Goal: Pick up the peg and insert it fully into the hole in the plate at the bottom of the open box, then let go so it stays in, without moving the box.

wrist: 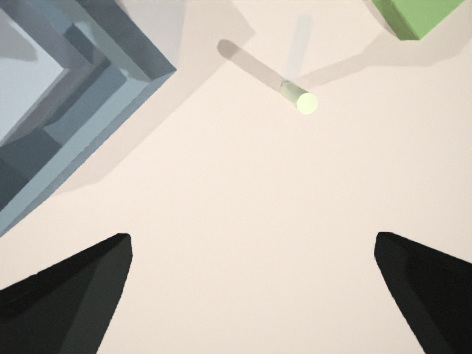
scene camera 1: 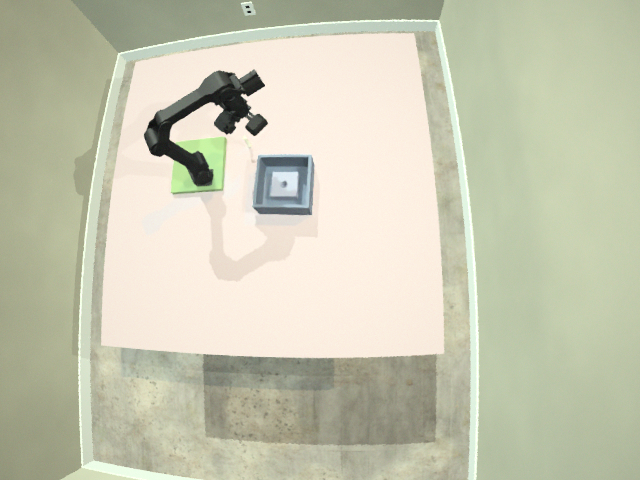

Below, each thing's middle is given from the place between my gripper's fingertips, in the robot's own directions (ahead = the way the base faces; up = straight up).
Right now my hand is 50 mm past the pale yellow-green peg [wrist: 304, 101], 10 mm to the right of it and 160 mm above it. The rest, counted from my hand: light grey plate [scene camera 1: 285, 185]: 100 mm ahead, 170 mm to the right, 160 mm below; blue-grey box [scene camera 1: 263, 203]: 100 mm ahead, 170 mm to the right, 150 mm below.
